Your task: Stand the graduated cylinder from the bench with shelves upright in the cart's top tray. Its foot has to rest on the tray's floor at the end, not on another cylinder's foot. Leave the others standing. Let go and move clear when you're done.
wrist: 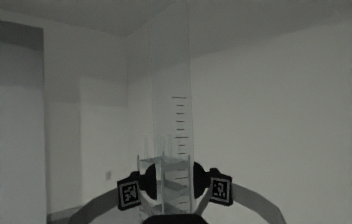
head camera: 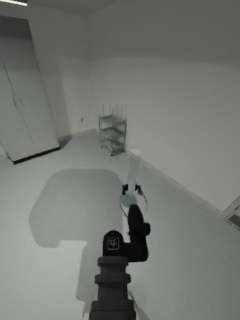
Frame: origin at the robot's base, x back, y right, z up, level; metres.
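Where they show: end effector, tool point: (wrist: 175,178) (head camera: 131,186).
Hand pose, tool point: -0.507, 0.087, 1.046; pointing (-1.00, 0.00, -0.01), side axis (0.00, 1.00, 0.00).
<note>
Each offset is from my tool point to the top centre of the thing, as dx, dy, dz. "*": to the spot under its first point.
A clear graduated cylinder {-0.003, +0.000, +0.205} (head camera: 134,167) (wrist: 171,90) stands upright between the fingers of my gripper (head camera: 132,189) (wrist: 175,181), which is shut on it. Its pale foot {* +0.016, -0.007, -0.101} (head camera: 128,200) hangs below the fingers in the head view. The grey cart (head camera: 125,136) (wrist: 160,181) stands well beyond the gripper, near the room's corner. Several thin clear cylinders (head camera: 116,109) (wrist: 145,146) stand upright in its top tray (head camera: 112,120) (wrist: 175,161). Their feet are too small to make out. The bench with shelves does not show in the views from now.
A tall grey cabinet (head camera: 25,95) (wrist: 20,120) stands at the left. A pale wall (head camera: 180,125) (wrist: 275,125) runs along the right, behind and beside the cart. Part of a framed panel (head camera: 234,215) shows at the right edge. Floor lies between the gripper and the cart.
</note>
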